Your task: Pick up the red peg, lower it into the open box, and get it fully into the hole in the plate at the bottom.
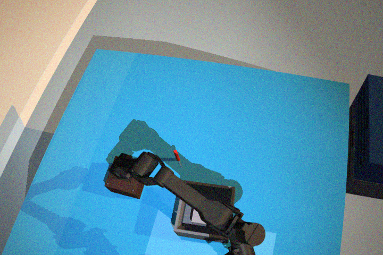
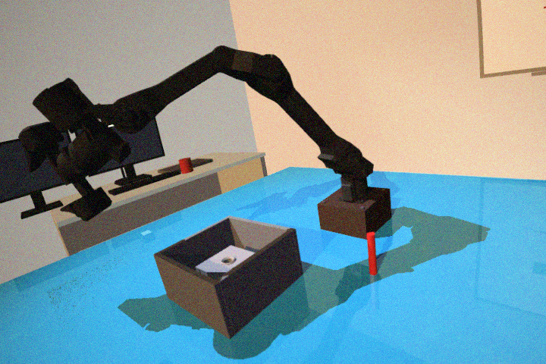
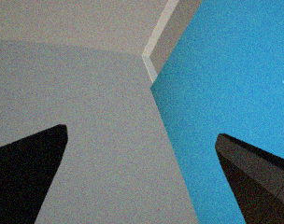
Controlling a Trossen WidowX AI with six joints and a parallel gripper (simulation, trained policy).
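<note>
Now: the red peg 40 cm behind my gripper tip, 43 cm to the left of it and 21 cm below it. From my gripper tip the other things lie so: box: 23 cm behind, 23 cm to the left, 22 cm below; light grey plate: 23 cm behind, 23 cm to the left, 20 cm below.
</note>
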